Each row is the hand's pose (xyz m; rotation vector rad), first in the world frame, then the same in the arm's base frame.
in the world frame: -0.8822 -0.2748 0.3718 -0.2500 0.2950 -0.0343
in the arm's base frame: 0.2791 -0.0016 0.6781 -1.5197 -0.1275 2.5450
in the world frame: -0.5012 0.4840 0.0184 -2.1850 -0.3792 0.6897
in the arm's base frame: 0.0322 -0.7290 0.1724 0.2458 1.6639 -1.2250
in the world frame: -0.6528 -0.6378 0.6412 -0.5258 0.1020 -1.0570
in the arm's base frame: 0.0430 0.4459 0.7097 -1.0016 -0.8670 1.7065
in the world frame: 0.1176 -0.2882 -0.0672 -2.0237 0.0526 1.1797
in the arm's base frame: -0.1289 0.1135 -0.3283 0.5302 1.2101 -1.0312
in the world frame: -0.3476 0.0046 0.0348 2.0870 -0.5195 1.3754
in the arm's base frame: 0.0480 -0.2360 0.0706 -0.5906 -2.6025 -1.0320
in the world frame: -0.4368 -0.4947 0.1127 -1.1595 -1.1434 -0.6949
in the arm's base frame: 0.1989 0.2421 0.1800 0.4054 -1.6819 2.1089
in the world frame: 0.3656 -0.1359 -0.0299 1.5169 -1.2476 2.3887
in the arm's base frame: -0.3697 0.0225 -0.4692 -1.1378 -1.6491 -0.5780
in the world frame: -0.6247 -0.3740 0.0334 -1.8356 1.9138 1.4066
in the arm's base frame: 0.3488 0.0740 0.2537 1.4821 0.6837 0.1605
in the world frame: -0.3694 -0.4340 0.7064 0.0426 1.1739 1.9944
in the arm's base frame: -0.2553 0.3179 0.5656 1.1702 -0.8642 -0.6695
